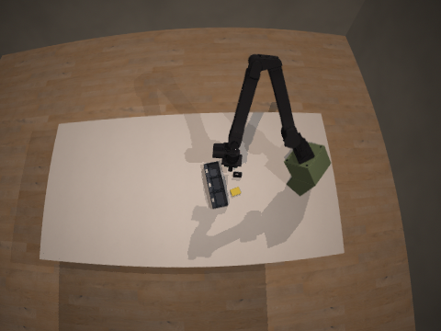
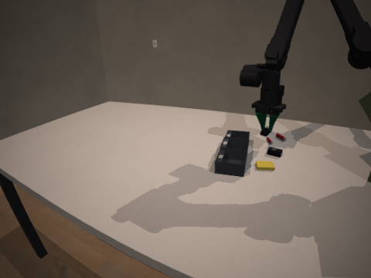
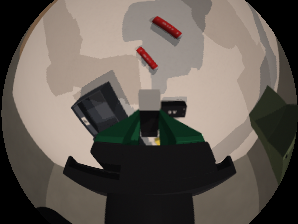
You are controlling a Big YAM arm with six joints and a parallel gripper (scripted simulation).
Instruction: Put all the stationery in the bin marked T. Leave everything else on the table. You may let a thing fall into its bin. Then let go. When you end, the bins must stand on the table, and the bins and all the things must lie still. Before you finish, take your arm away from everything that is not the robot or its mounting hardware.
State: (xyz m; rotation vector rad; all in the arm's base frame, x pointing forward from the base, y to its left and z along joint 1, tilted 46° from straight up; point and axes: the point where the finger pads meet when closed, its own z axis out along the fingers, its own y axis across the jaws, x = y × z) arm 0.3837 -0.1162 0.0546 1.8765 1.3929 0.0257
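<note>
Right now the three joined bins is 110 mm ahead of my hand, 60 mm to the left of it and 50 mm below it. Round my hand: black item: right at my hand; then yellow block: 130 mm to the left, 70 mm below, 20 mm ahead.
</note>
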